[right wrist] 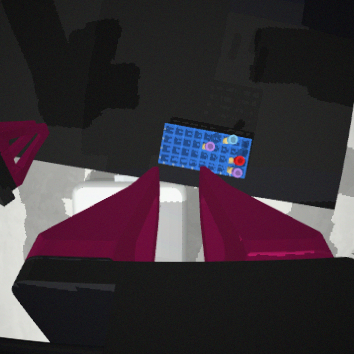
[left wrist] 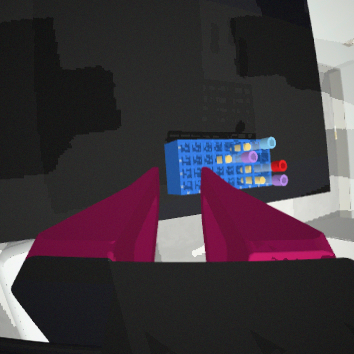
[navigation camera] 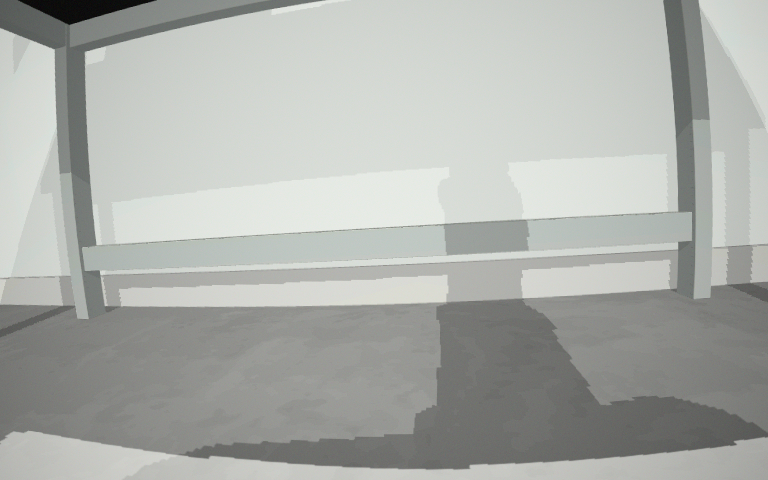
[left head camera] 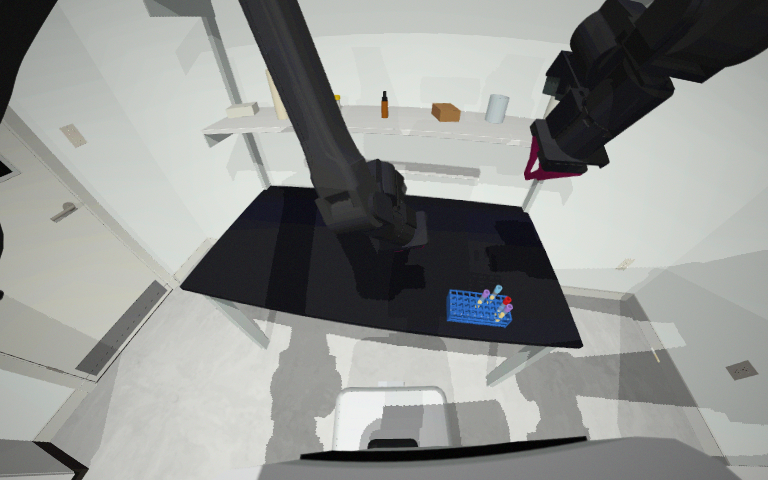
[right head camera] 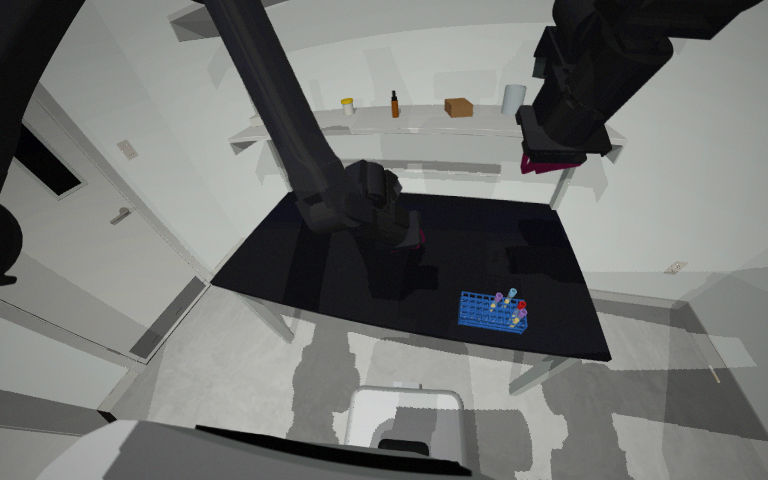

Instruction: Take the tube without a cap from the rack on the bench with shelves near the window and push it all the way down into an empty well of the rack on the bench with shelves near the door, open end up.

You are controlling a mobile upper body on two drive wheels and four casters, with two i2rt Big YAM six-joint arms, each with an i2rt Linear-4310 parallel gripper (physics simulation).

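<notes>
A blue tube rack (left head camera: 449, 308) (right head camera: 461, 310) (left wrist: 172, 170) (right wrist: 162, 144) stands near the front edge of the black bench top (left head camera: 243, 266) (right head camera: 266, 260). It holds a light-blue-capped tube (left head camera: 498, 288) (right head camera: 512, 292) (left wrist: 270, 143), a red-capped tube (left head camera: 507, 300) (right wrist: 240, 160) and two purple-capped tubes; its left-hand wells look empty. No uncapped tube can be made out. My left gripper (left head camera: 408, 247) (right head camera: 420, 244) (left wrist: 179, 177) is shut with a narrow gap, empty, above the bench left of the rack. My right gripper (left head camera: 527, 176) (right head camera: 526, 169) (right wrist: 178, 177) is likewise shut and empty, raised high at the right.
A shelf (left head camera: 419, 131) behind the bench holds an amber bottle (left head camera: 384, 107), a brown box (left head camera: 445, 112) and a grey cylinder (left head camera: 496, 108). A door (left head camera: 33, 237) (right head camera: 84, 226) is at the left. Bench legs (navigation camera: 701, 186) and a crossbar (navigation camera: 283, 246) stand in front of the base.
</notes>
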